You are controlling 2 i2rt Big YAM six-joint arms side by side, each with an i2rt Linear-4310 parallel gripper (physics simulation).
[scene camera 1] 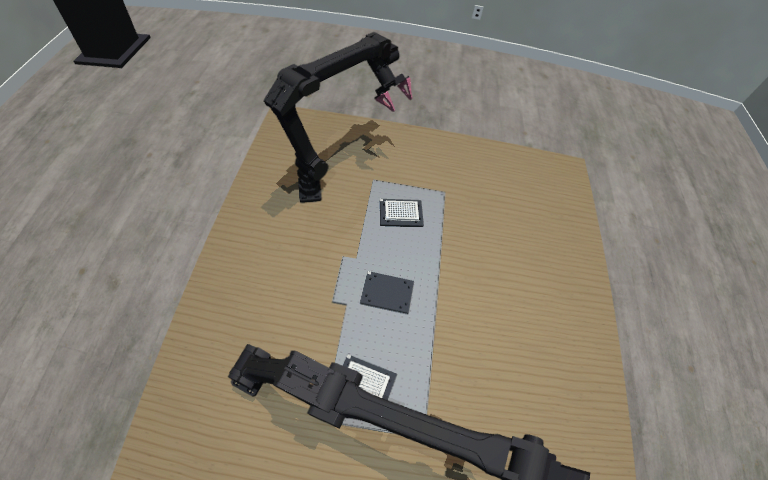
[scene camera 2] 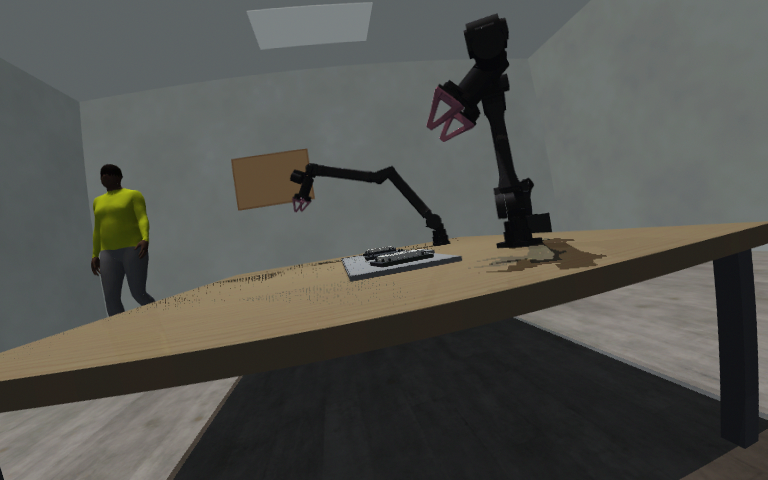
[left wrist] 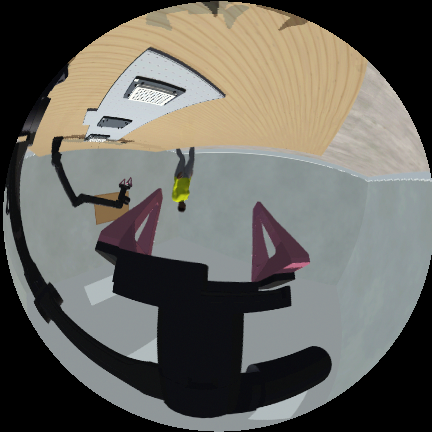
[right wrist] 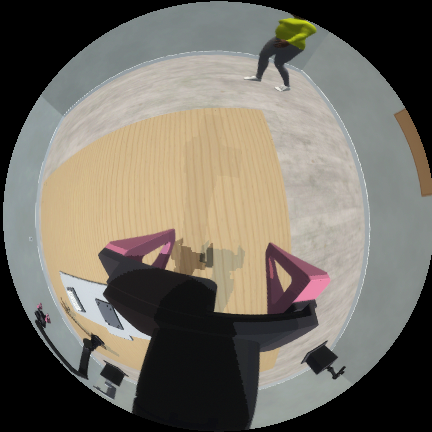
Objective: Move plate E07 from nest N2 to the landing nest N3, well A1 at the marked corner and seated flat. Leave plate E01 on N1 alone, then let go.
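A white well plate (scene camera 1: 401, 210) (left wrist: 151, 94) (right wrist: 76, 299) lies on a dark nest at the top end of the grey board. Another white plate (scene camera 1: 370, 380) lies on the nest at the bottom end, partly hidden by the right arm. Labels are unreadable, so I cannot tell which is E07 or E01. The middle nest (scene camera 1: 387, 292) (left wrist: 115, 122) (right wrist: 109, 314) is bare, with a white mark at its upper left corner in scene camera 1. My left gripper (scene camera 1: 398, 104) (scene camera 2: 434, 133) (left wrist: 208, 197) is open and empty, high and away from the plates. My right gripper (scene camera 2: 300, 210) (right wrist: 220, 241) is open and empty above the table.
The perforated grey board (scene camera 1: 390, 243) (scene camera 2: 351, 271) lies on the wooden table (scene camera 1: 521, 283) (scene camera 2: 294, 316). The right arm (scene camera 1: 419, 421) stretches over the board's lower end in scene camera 1. A person in a yellow top (scene camera 2: 120, 220) (left wrist: 181, 189) (right wrist: 295, 34) stands beyond the table.
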